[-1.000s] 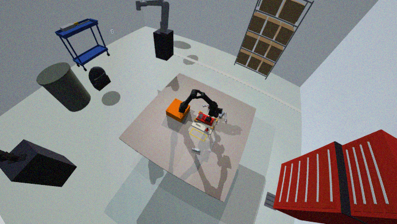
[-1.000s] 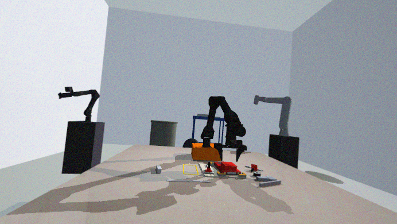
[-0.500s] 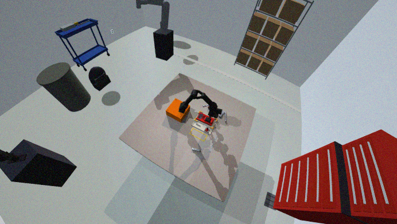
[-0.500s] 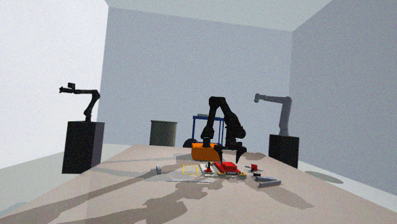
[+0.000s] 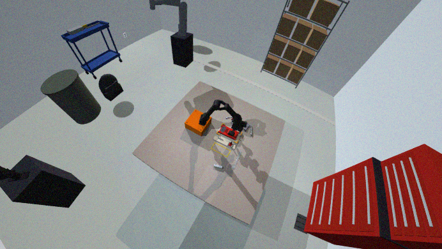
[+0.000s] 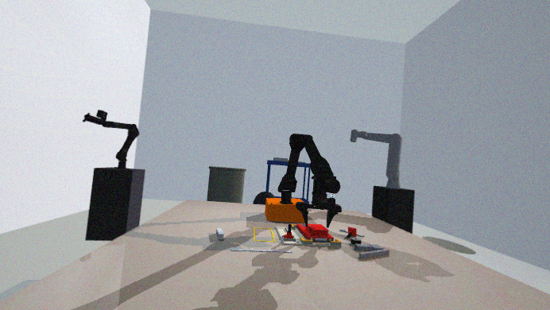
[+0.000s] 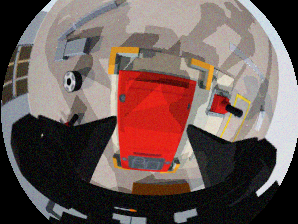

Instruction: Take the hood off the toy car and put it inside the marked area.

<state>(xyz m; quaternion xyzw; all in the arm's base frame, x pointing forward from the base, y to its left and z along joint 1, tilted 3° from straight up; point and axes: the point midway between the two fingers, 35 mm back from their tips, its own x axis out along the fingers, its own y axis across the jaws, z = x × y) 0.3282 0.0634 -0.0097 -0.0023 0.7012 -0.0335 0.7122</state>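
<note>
My gripper tip is 10 mm above the hood. From my gripper tip the other things lie so: white wheel: 160 mm to the left, 50 mm ahead, 40 mm below.
</note>
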